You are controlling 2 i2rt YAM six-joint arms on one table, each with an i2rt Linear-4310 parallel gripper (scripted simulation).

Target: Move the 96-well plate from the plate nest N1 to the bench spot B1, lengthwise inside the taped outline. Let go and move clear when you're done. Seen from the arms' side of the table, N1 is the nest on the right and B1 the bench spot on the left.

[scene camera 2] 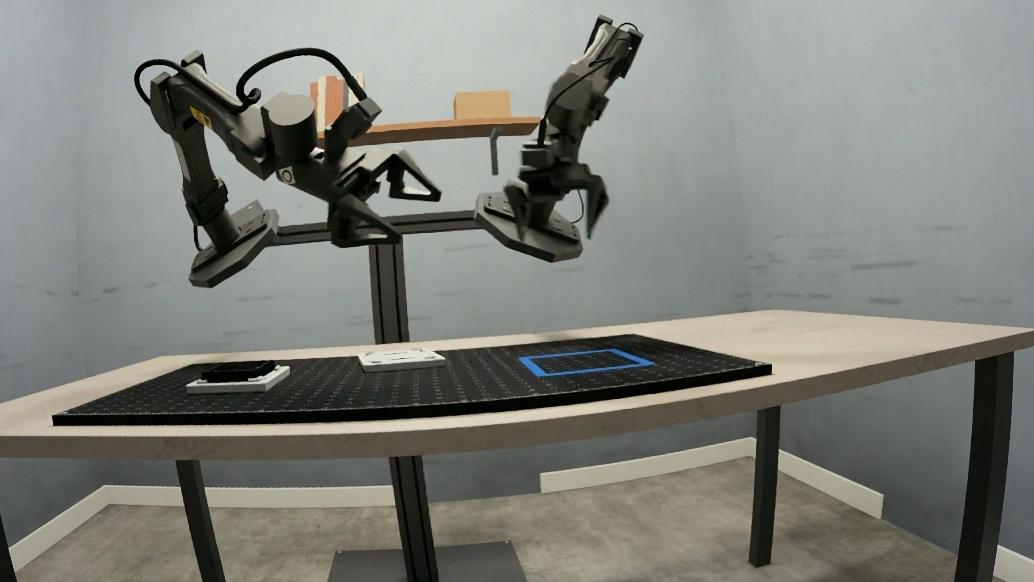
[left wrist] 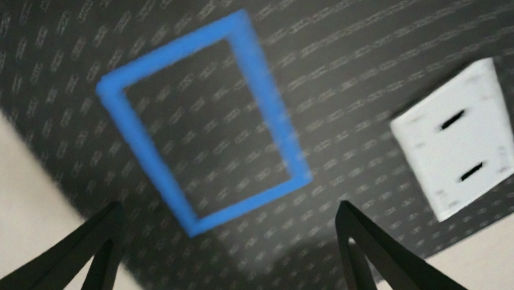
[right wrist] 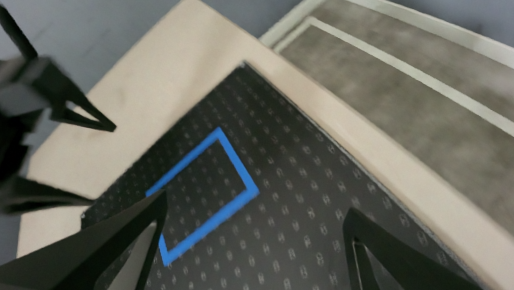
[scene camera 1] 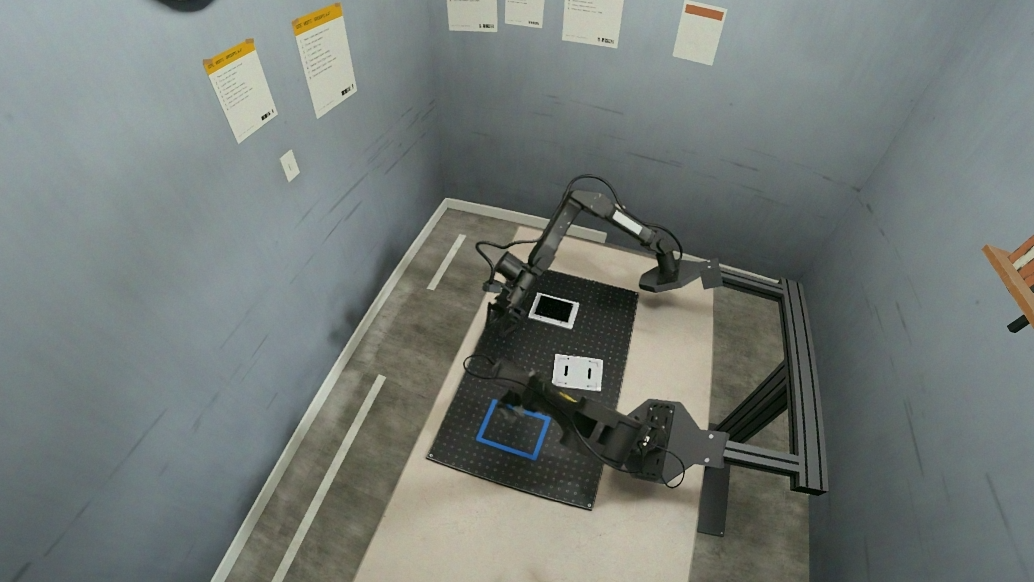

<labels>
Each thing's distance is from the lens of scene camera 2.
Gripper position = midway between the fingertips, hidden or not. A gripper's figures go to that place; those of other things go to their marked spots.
left gripper [scene camera 2: 551, 238]: 0.88 m
right gripper [scene camera 2: 420, 217]: 0.73 m
black 96-well plate [scene camera 2: 237, 371]: 0.85 m
</labels>
